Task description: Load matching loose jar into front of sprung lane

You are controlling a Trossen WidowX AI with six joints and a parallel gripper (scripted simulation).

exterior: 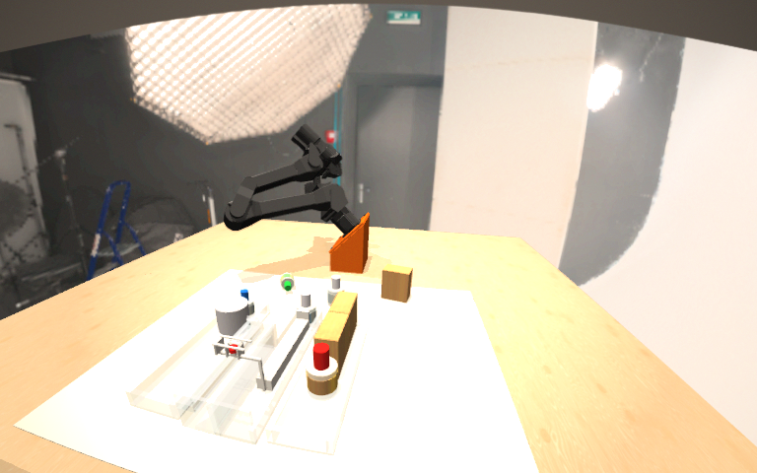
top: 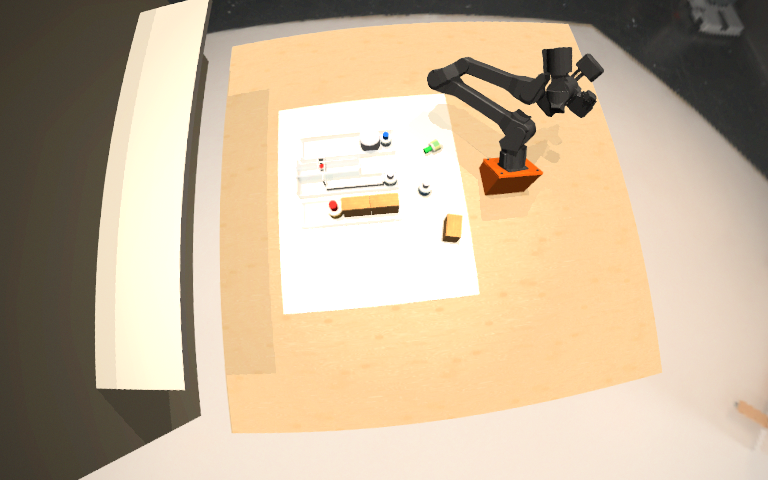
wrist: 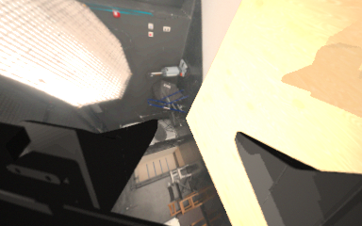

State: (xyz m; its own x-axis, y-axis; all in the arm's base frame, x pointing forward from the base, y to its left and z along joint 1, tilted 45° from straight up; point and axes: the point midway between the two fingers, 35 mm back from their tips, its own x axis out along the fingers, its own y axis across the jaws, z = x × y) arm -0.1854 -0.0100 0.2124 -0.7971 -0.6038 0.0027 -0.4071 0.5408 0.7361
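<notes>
Right now my gripper tip is 58 cm short of the grey cylinder, 18 cm above it and 3 cm to the left of it.
</notes>
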